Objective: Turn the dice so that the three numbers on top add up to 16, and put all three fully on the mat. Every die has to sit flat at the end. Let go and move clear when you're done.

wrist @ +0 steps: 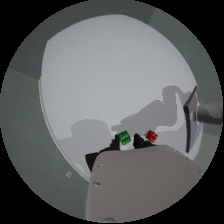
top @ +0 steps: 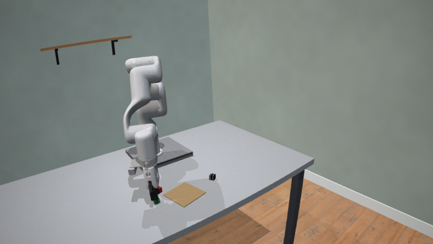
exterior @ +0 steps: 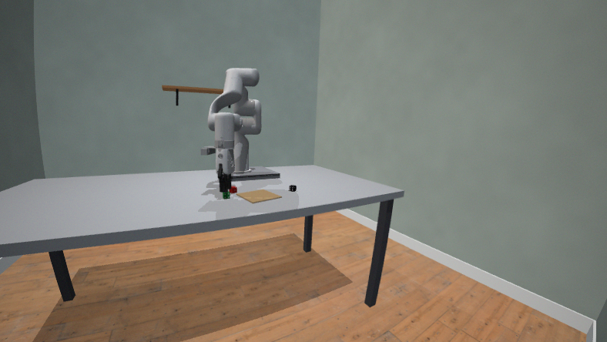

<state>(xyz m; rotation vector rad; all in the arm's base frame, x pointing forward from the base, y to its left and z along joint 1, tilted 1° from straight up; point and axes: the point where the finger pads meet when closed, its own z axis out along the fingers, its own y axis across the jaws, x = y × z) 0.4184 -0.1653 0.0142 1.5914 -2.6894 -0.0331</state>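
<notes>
The green die lies 4 cm below my hand. Also, from my hand: black die 31 cm to the left, 4 cm below, 1 cm behind; then tan mat 13 cm to the left, 5 cm below, 2 cm ahead; then red die 7 cm behind, 4 cm to the left, 4 cm below.
</notes>
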